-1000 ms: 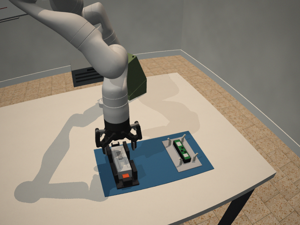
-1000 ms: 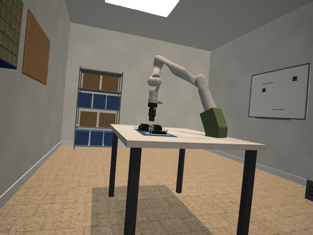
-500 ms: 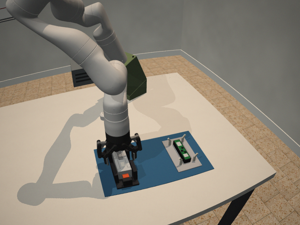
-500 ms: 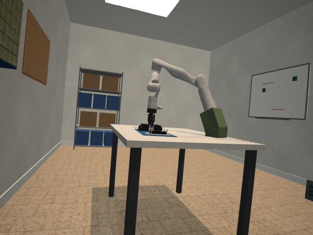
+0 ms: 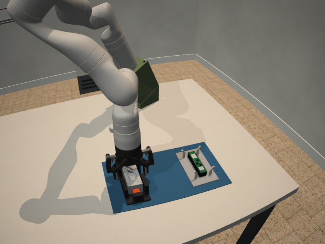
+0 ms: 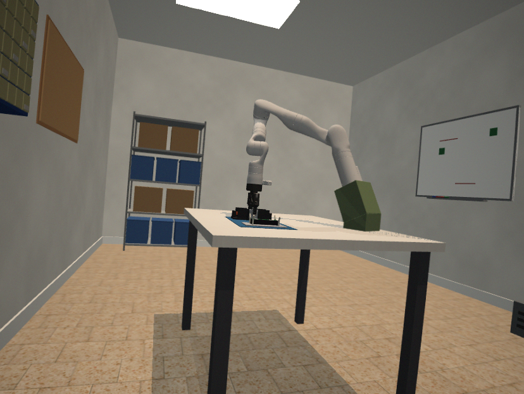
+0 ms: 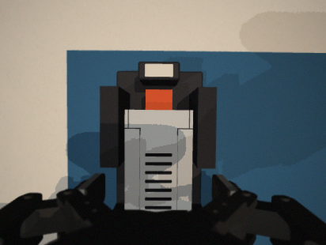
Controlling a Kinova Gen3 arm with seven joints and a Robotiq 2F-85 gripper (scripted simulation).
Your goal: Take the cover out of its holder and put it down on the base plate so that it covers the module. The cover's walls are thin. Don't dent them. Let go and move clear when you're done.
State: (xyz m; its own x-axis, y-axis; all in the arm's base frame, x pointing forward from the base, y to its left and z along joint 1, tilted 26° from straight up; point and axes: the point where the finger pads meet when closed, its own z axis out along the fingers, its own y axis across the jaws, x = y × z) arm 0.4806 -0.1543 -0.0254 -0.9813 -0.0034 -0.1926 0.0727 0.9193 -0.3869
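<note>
Now: the grey cover right at my hand.
</note>
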